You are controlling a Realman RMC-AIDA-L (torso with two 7-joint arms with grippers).
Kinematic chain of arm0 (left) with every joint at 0, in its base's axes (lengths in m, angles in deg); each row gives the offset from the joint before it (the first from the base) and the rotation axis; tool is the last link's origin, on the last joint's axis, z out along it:
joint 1: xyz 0 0 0.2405 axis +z
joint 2: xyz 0 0 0 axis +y
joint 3: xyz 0 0 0.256 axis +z
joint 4: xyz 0 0 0 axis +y
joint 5: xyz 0 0 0.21 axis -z
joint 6: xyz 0 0 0 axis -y
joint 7: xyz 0 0 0.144 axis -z
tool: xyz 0 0 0
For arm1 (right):
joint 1: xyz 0 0 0.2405 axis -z
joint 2: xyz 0 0 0 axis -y
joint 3: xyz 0 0 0.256 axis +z
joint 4: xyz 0 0 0 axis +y
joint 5: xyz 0 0 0.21 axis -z
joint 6: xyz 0 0 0 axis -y
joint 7: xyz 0 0 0.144 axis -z
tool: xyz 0 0 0
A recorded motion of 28 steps. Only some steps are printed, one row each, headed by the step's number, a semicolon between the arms.
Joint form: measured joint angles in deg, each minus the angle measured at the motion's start. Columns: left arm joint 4, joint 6, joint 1, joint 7, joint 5, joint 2, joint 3; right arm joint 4, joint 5, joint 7, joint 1, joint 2, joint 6, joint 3.
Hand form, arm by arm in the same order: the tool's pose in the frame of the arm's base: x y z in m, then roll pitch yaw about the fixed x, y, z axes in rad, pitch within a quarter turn. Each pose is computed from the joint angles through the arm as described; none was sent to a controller.
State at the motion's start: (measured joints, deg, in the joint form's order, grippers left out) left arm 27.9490 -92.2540 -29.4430 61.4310 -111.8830 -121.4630 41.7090; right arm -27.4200 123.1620 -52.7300 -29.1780 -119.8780 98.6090 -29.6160
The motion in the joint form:
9: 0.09 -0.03 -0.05 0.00 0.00 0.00 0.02; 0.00 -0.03 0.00 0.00 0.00 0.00 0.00
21: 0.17 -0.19 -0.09 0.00 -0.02 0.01 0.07; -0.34 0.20 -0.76 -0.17 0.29 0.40 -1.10
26: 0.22 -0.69 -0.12 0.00 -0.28 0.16 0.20; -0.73 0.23 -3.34 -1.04 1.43 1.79 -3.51
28: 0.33 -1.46 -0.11 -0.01 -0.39 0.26 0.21; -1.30 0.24 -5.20 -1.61 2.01 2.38 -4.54
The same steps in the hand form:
9: -0.2538 0.2952 -0.0452 -3.0367 -0.6003 0.2387; 0.2738 0.2816 -0.0260 -2.9763 0.5780 -0.1156
21: -0.2533 0.2952 -0.0450 -3.0385 -0.6003 0.2362; 0.2734 0.2815 -0.0250 -3.0005 0.5640 -0.1207
26: -0.2533 0.2943 -0.0442 -3.0472 -0.5970 0.2335; 0.2705 0.2836 -0.0198 -3.0618 0.5408 -0.1405
28: -0.2526 0.2931 -0.0431 -3.0565 -0.5998 0.2302; 0.2687 0.2865 -0.0158 -3.0880 0.5257 -0.1537

